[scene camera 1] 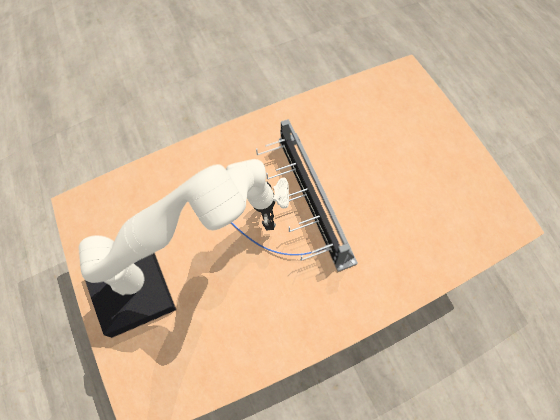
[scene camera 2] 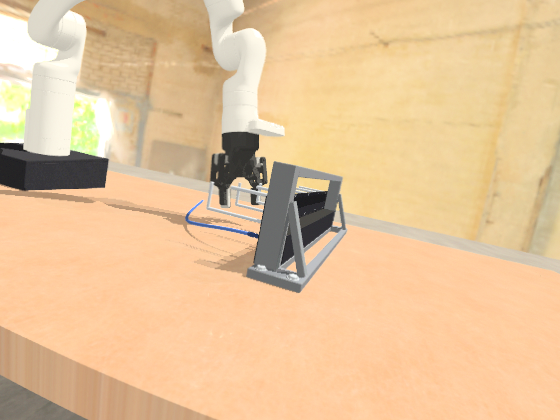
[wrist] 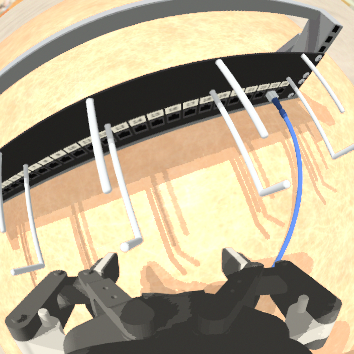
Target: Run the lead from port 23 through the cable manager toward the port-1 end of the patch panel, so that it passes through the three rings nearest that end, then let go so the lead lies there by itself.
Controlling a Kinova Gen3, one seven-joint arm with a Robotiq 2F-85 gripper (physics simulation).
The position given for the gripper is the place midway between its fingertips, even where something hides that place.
The gripper (scene camera 2: 241, 206) is open and holds nothing.
The gripper also shows in the wrist view (wrist: 169, 262).
